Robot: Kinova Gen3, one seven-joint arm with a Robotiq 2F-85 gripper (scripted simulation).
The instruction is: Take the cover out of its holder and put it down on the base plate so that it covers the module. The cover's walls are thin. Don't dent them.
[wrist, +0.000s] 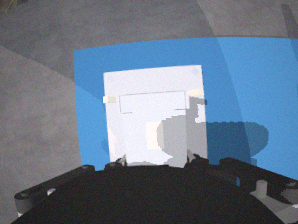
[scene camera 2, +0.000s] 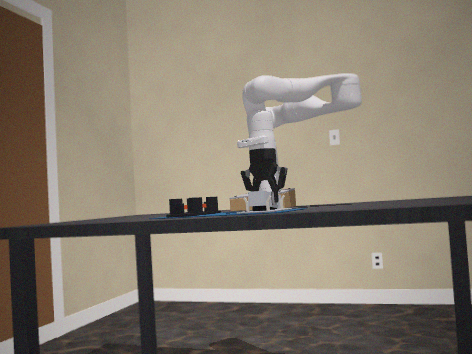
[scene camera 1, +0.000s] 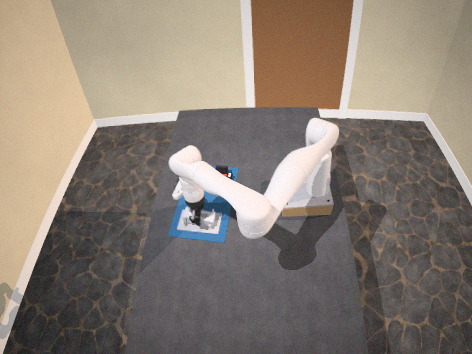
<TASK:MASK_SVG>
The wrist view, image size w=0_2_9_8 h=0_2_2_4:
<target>gripper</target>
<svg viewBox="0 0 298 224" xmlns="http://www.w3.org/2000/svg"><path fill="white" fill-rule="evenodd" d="M298 180L231 157L220 159L219 165L211 165L208 159L200 157L198 154L192 154L190 149L187 149L188 163L185 164L184 168L159 165L127 166L125 153L116 162L106 164L105 170L95 171L95 166L82 165L15 194L14 200L19 218L11 224L298 224Z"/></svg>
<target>white cover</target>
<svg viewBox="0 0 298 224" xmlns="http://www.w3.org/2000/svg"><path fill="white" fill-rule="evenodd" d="M188 91L166 91L116 96L117 111L122 113L127 166L167 165L184 168L187 163L185 108L189 108Z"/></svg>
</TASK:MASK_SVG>
